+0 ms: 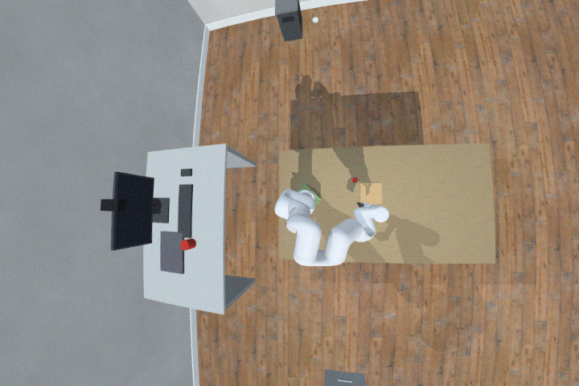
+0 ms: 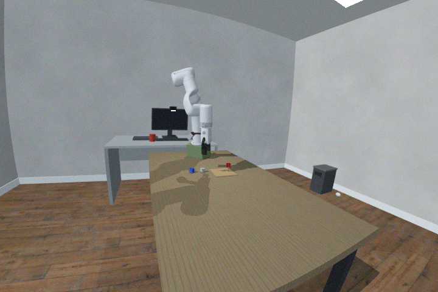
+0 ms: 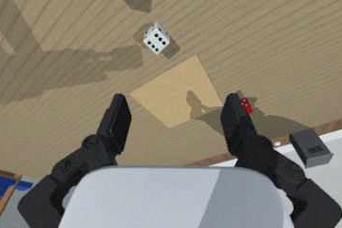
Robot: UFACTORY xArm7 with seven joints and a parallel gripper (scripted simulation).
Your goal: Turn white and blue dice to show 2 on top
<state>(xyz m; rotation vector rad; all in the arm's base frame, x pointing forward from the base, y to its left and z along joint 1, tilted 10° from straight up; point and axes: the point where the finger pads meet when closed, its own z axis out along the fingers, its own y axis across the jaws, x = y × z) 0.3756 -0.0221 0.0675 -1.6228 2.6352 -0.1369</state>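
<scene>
Right now the white die is 10 mm ahead of my hand, 20 mm to the right of it and 120 mm below it. The rest, counted from my hand: red die (70 mm behind, 190 mm to the left, 120 mm below); then tan mat (40 mm ahead, 110 mm to the left, 130 mm below); then blue die (10 mm ahead, 90 mm to the right, 120 mm below).
</scene>
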